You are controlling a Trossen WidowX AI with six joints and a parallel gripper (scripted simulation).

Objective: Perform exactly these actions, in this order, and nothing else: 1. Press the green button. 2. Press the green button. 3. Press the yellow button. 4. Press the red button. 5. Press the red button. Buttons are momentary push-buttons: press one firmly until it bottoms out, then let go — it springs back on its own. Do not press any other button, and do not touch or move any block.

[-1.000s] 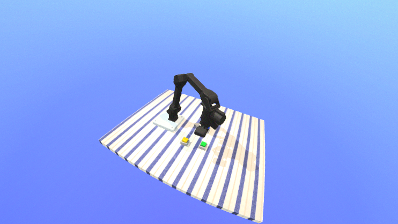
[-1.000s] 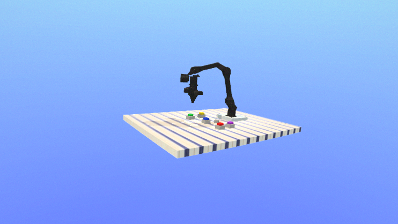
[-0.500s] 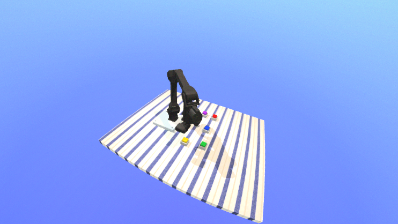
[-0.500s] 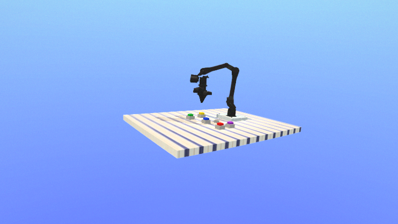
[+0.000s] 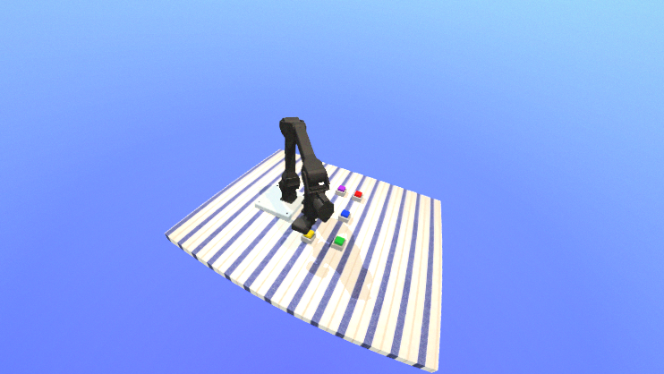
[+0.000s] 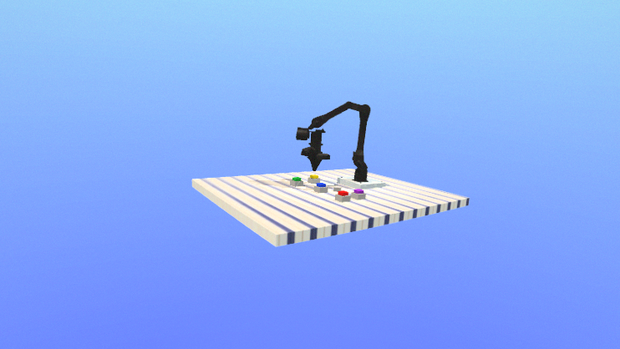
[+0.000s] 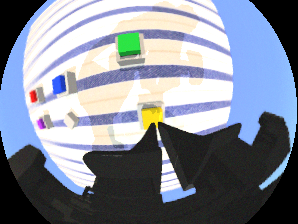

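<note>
The yellow button is 3 cm below my gripper tip. Round my gripper tip: green button: 12 cm ahead, 2 cm to the left, 3 cm below; small white block: 1 cm ahead, 20 cm to the left, 5 cm below; blue button: 9 cm ahead, 18 cm to the left, 3 cm below.
</note>
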